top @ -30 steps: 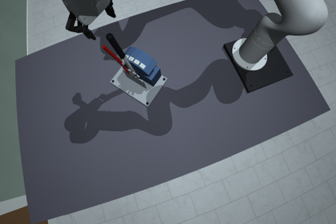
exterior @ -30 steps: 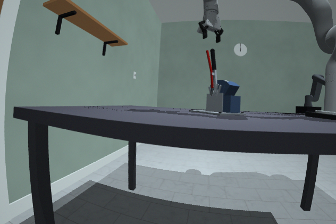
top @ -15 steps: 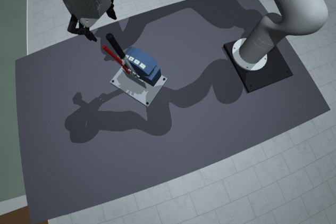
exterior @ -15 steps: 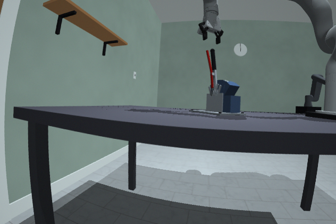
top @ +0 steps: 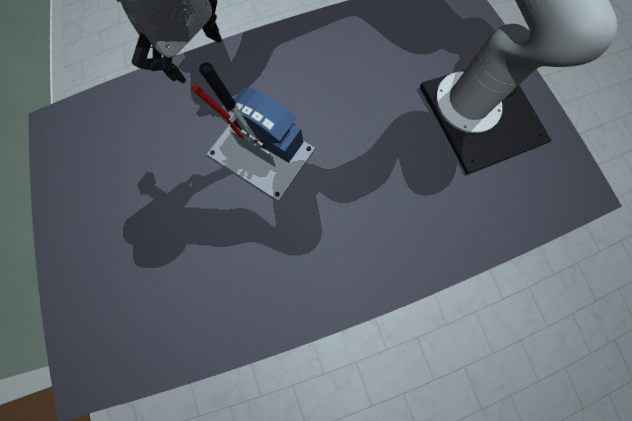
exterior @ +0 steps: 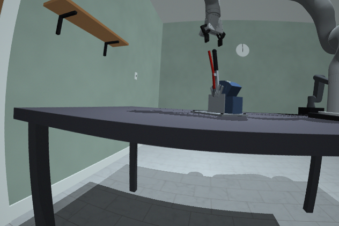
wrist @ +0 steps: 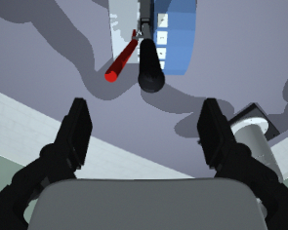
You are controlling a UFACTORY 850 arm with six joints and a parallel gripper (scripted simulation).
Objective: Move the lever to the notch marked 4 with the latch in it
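My gripper is now 10 mm short of the red bar, 20 mm to the right of it and 180 mm above it.
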